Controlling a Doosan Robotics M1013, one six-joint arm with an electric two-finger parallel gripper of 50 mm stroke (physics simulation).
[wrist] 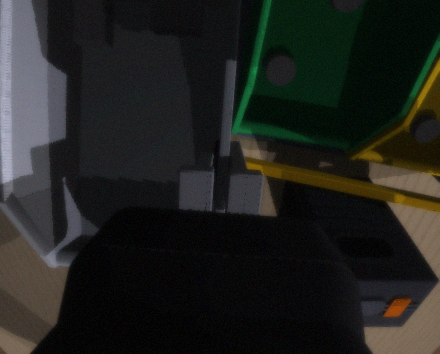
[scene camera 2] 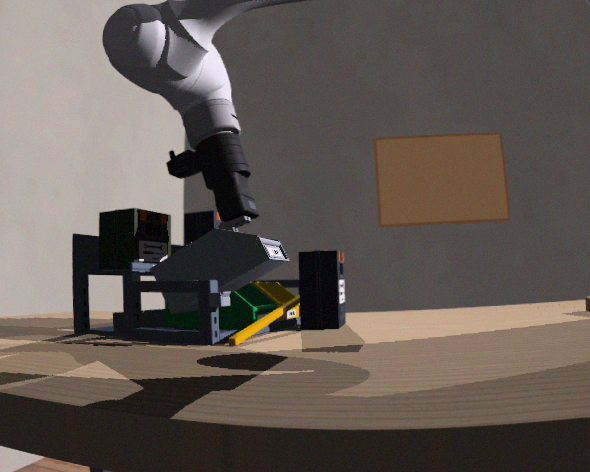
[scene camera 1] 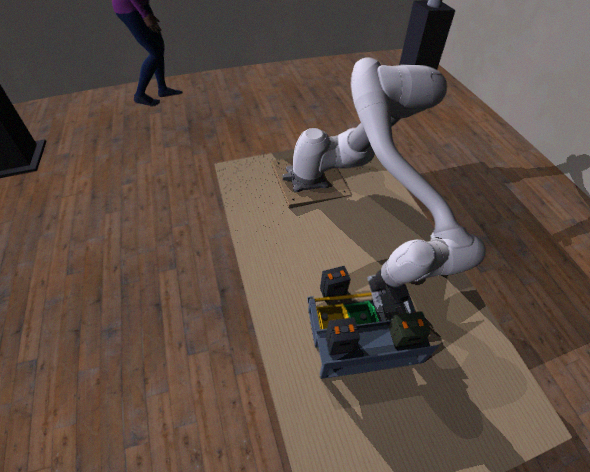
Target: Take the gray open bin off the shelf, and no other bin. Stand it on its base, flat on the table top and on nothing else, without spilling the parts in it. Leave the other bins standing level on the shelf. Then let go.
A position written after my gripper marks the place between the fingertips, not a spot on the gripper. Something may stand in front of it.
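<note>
Dark case visible at [scene camera 2: 321, 273], at [wrist: 389, 268] and at [scene camera 1: 334, 282]. Gray open bin at [scene camera 2: 234, 259] and, in the wrist view, at [wrist: 96, 130]. Green bin at [scene camera 2: 248, 304], visible also at [wrist: 356, 75]. A yellow bar [scene camera 2: 258, 325] and a yellow bin [scene camera 2: 276, 292] are in the scene too. My gripper is visible at [wrist: 221, 159].
</note>
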